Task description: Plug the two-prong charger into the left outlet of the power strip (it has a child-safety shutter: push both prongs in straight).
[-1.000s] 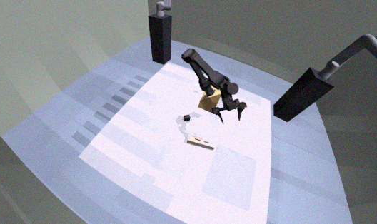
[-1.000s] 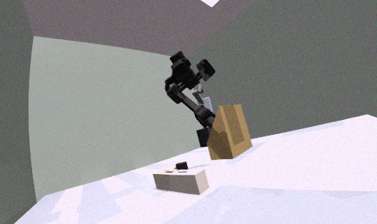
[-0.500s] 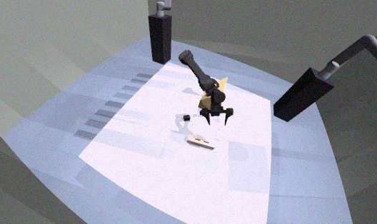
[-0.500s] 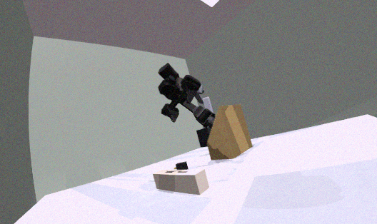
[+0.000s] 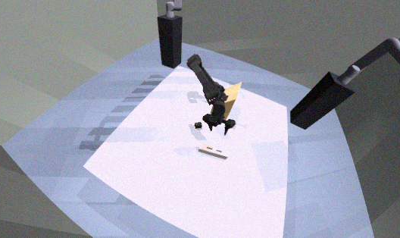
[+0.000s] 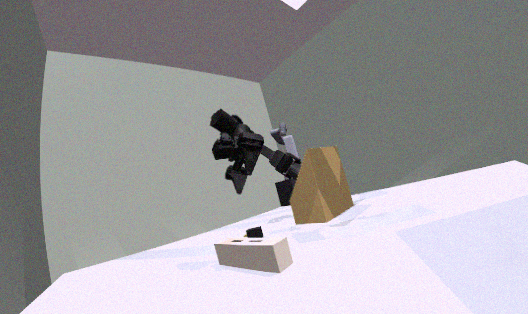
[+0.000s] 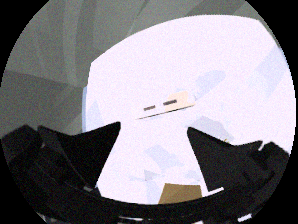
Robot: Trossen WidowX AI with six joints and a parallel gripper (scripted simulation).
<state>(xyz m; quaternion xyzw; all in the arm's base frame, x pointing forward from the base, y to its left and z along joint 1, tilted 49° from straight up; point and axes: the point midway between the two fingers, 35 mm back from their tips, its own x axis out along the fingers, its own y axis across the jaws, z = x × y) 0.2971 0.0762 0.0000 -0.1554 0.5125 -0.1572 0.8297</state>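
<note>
My gripper tip is 170 mm to the left of the dark two-prong charger, 160 mm above it and 90 mm past it.
</note>
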